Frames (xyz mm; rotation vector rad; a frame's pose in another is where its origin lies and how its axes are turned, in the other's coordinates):
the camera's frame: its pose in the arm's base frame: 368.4 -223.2 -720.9 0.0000 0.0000 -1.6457
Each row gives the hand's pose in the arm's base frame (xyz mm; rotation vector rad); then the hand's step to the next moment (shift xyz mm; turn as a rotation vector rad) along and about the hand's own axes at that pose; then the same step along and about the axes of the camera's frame.
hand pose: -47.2 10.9 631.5 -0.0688 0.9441 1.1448
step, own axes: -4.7 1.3 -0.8 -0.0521 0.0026 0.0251
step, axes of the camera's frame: 3.4 -1.7 3.1 0.0243 0.0103 0.0515
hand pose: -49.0 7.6 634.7 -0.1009 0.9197 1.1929
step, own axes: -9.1 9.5 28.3 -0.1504 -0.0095 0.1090
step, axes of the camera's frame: -12.3 6.5 28.0 0.0556 0.0633 0.1658
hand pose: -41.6 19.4 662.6 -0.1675 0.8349 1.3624
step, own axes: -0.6 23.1 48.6 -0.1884 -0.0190 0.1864
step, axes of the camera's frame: -32.3 -2.5 43.0 0.0415 0.1049 0.2406
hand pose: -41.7 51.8 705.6 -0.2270 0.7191 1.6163
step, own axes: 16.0 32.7 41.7 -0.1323 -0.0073 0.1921
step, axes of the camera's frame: -34.5 -26.1 34.5 -0.0061 0.0809 0.2188
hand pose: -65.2 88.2 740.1 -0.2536 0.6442 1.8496
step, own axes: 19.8 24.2 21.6 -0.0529 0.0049 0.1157
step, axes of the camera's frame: -19.6 -28.3 16.1 -0.0215 0.0289 0.1221
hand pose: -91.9 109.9 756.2 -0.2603 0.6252 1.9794
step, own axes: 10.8 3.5 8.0 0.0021 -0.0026 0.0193
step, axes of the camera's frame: -10.6 -8.4 3.1 -0.0130 0.0019 0.0145
